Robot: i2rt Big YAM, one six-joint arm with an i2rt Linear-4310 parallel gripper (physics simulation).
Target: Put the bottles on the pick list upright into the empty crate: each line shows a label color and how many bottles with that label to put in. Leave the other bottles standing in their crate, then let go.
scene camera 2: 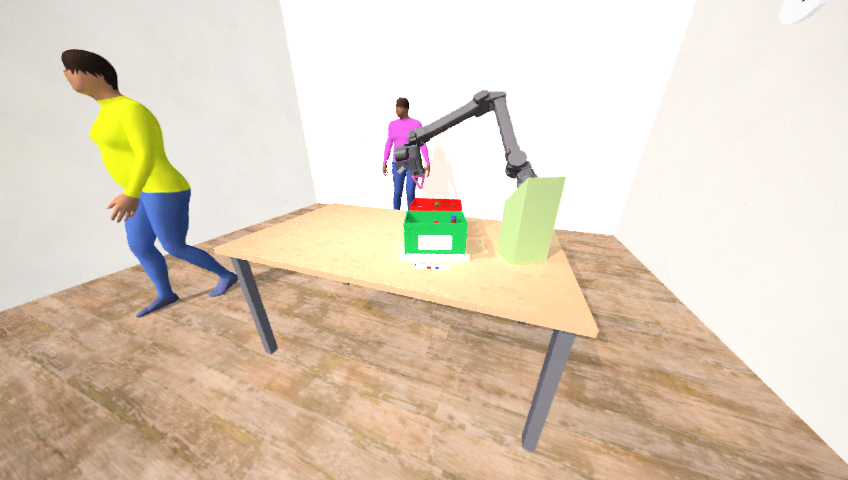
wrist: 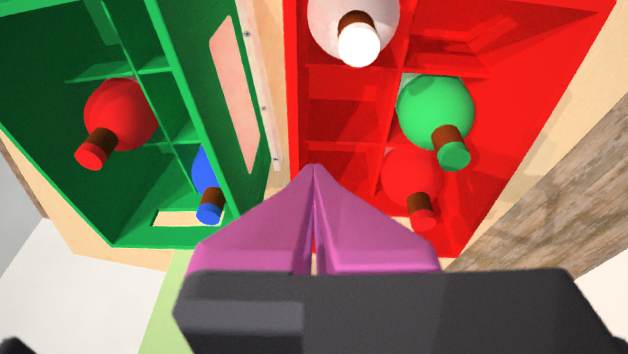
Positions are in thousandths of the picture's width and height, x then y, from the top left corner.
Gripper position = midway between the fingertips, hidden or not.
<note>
In view: my gripper (wrist: 499, 499), a blue bottle (wrist: 335, 592), a red bottle (wrist: 655, 501), a red bottle (wrist: 187, 326) and a green bottle (wrist: 695, 318).
</note>
